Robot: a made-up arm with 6 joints.
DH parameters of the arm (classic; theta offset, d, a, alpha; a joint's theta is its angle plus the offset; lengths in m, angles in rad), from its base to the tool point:
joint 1: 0 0.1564 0 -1.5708
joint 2: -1.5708 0 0.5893 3.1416
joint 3: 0 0 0 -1.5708
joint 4: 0 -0.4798 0 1.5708
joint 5: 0 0.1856 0 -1.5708
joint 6: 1.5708 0 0 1.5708
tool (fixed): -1.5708 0 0 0
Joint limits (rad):
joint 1: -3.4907..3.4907
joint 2: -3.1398..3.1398
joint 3: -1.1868..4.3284
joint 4: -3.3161..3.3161
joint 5: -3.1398..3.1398
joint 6: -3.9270..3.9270
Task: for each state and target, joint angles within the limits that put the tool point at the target. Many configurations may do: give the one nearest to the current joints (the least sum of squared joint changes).
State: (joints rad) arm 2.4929 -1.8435 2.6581 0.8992 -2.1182 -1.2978
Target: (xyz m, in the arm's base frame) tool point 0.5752 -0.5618 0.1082
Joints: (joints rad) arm 2.2319 -0.9513 2.7760 0.9426 -2.1182 -1.2978
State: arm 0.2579 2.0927 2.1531 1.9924 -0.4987 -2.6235
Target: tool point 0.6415 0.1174 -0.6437
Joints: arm 0.0693 2.7907 1.9431 1.9731 -0.4987 -2.6235
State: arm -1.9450 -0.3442 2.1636 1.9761 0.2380 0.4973
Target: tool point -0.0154 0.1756 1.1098
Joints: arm -1.5221 0.2798 2.2009 1.5340 0.2380 0.4973
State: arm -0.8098 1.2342 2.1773 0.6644 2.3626 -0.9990
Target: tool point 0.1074 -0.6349 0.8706
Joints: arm -1.1709 1.1722 2.3441 0.6453 2.3626 -0.9990
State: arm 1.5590 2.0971 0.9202 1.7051 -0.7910 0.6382
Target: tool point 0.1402 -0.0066 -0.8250
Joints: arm 1.2037 2.6945 0.4228 0.7701 -0.7910 0.6382
